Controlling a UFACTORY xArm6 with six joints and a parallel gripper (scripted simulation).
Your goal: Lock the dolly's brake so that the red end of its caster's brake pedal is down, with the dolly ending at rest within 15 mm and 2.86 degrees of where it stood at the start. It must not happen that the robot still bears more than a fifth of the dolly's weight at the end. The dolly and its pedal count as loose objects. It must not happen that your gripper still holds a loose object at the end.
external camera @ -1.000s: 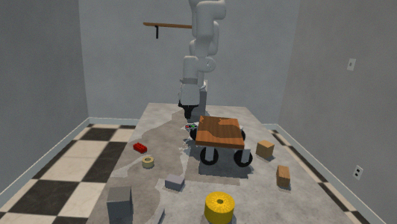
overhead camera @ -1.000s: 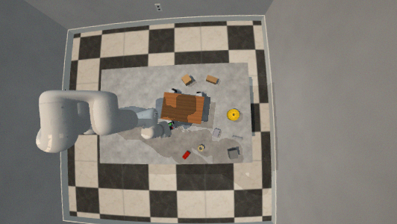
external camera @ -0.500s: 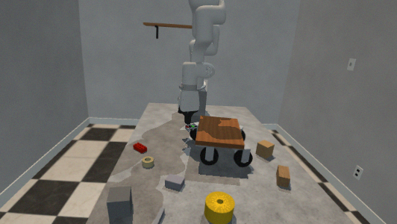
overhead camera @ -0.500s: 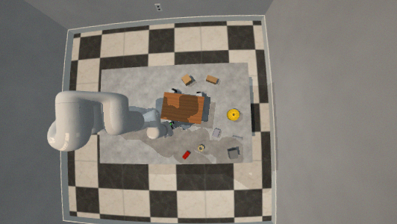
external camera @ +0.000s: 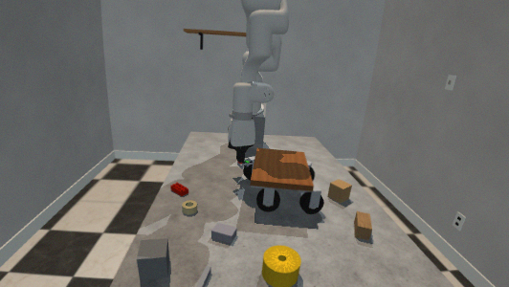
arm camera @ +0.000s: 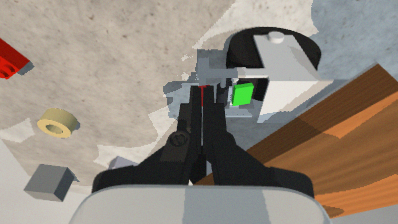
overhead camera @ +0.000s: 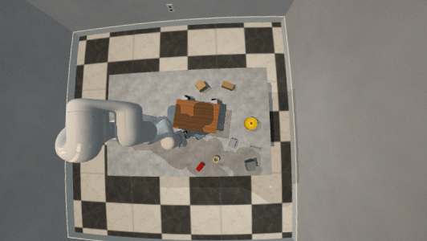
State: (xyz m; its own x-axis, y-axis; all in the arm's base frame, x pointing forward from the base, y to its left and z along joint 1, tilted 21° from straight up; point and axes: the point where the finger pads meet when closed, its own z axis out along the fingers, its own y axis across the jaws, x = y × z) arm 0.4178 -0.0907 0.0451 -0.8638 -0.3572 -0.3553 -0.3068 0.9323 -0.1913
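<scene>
The brake pedal lies 10 mm to the left of my hand and 30 mm below it. Also, from my hand: yellow cylinder (480 mm ahead, 60 mm to the left, 90 mm below); then beige ring (200 mm ahead, 180 mm to the right, 100 mm below); then red brick (80 mm ahead, 230 mm to the right, 100 mm below).
</scene>
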